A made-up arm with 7 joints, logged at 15 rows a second.
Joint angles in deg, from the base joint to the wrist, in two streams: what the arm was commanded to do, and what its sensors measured. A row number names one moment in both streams.
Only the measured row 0 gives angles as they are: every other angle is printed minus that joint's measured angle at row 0.
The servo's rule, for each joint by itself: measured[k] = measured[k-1] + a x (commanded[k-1-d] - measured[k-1]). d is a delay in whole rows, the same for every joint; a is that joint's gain. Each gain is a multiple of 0.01, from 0.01 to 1. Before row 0 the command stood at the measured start. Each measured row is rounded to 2 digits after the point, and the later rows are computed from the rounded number. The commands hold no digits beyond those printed.
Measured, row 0: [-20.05, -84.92, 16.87, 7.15, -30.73, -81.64, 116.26]
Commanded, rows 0 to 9: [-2.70, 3.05, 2.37, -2.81, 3.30, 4.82, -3.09]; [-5.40, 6.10, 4.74, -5.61, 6.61, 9.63, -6.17]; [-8.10, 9.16, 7.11, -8.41, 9.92, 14.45, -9.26]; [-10.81, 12.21, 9.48, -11.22, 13.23, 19.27, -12.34]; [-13.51, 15.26, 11.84, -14.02, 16.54, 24.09, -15.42]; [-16.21, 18.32, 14.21, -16.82, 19.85, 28.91, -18.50]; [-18.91, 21.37, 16.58, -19.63, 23.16, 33.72, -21.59]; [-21.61, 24.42, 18.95, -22.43, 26.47, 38.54, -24.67]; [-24.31, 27.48, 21.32, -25.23, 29.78, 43.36, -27.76]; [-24.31, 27.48, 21.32, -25.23, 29.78, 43.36, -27.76]
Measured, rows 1 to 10: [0.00, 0.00, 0.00, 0.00, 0.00, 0.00, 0.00]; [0.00, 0.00, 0.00, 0.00, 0.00, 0.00, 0.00]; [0.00, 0.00, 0.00, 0.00, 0.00, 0.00, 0.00]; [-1.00, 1.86, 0.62, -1.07, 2.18, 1.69, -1.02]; [-2.63, 4.45, 1.69, -2.80, 5.10, 4.47, -2.72]; [-4.65, 7.32, 3.10, -4.93, 8.28, 7.96, -4.88]; [-6.93, 10.30, 4.76, -7.32, 11.55, 11.92, -7.34]; [-9.36, 13.33, 6.60, -9.87, 14.84, 16.18, -10.01]; [-11.89, 16.37, 8.58, -12.51, 18.15, 20.64, -12.81]; [-14.49, 19.42, 10.66, -15.22, 21.46, 25.22, -15.71]
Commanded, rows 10 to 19: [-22.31, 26.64, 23.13, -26.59, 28.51, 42.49, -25.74]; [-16.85, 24.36, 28.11, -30.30, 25.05, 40.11, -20.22]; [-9.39, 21.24, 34.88, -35.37, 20.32, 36.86, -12.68]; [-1.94, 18.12, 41.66, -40.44, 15.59, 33.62, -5.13]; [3.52, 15.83, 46.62, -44.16, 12.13, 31.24, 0.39]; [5.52, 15.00, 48.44, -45.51, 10.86, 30.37, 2.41]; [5.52, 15.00, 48.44, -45.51, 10.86, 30.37, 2.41]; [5.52, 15.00, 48.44, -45.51, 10.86, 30.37, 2.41]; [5.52, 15.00, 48.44, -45.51, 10.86, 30.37, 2.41]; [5.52, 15.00, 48.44, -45.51, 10.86, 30.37, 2.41]
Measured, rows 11 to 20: [-17.12, 22.47, 12.82, -17.96, 24.77, 29.88, -18.67]; [-19.78, 25.53, 15.03, -20.72, 28.08, 34.60, -21.67]; [-21.46, 26.72, 16.67, -22.43, 29.20, 37.67, -23.68]; [-21.77, 26.67, 18.35, -24.01, 28.74, 39.36, -24.36]; [-19.95, 25.26, 20.89, -26.40, 26.30, 39.62, -22.99]; [-16.04, 22.81, 24.53, -29.81, 22.35, 38.65, -19.59]; [-10.82, 19.95, 28.98, -33.85, 17.89, 36.89, -14.82]; [-5.51, 17.44, 33.57, -37.77, 14.09, 34.91, -9.80]; [-1.43, 15.95, 37.44, -40.71, 11.96, 33.32, -5.77]; [1.14, 15.37, 40.30, -42.53, 11.23, 32.29, -3.07]
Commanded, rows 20 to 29: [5.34, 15.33, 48.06, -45.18, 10.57, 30.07, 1.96]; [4.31, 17.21, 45.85, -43.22, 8.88, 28.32, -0.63]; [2.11, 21.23, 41.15, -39.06, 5.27, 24.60, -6.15]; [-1.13, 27.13, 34.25, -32.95, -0.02, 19.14, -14.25]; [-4.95, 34.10, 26.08, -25.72, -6.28, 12.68, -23.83]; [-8.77, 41.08, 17.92, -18.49, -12.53, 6.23, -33.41]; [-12.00, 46.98, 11.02, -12.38, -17.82, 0.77, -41.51]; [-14.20, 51.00, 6.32, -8.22, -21.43, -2.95, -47.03]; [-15.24, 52.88, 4.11, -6.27, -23.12, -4.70, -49.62]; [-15.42, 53.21, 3.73, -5.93, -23.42, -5.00, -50.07]
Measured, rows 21 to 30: [2.76, 15.14, 42.42, -43.66, 10.99, 31.62, -1.26]; [3.78, 15.05, 43.99, -44.36, 10.90, 31.18, -0.05]; [4.42, 15.02, 45.15, -44.80, 10.87, 30.90, 0.76]; [4.76, 15.21, 45.91, -44.94, 10.67, 30.61, 1.16]; [4.59, 16.43, 45.89, -44.29, 9.49, 29.81, 0.57]; [3.67, 19.36, 44.66, -42.30, 6.70, 27.99, -1.65]; [1.89, 24.10, 41.95, -38.75, 2.26, 24.89, -5.81]; [-0.64, 30.20, 37.82, -33.80, -3.38, 20.62, -11.76]; [-3.65, 36.84, 32.65, -27.98, -9.42, 15.58, -18.90]; [-6.74, 43.03, 27.03, -22.05, -14.96, 10.40, -26.36]
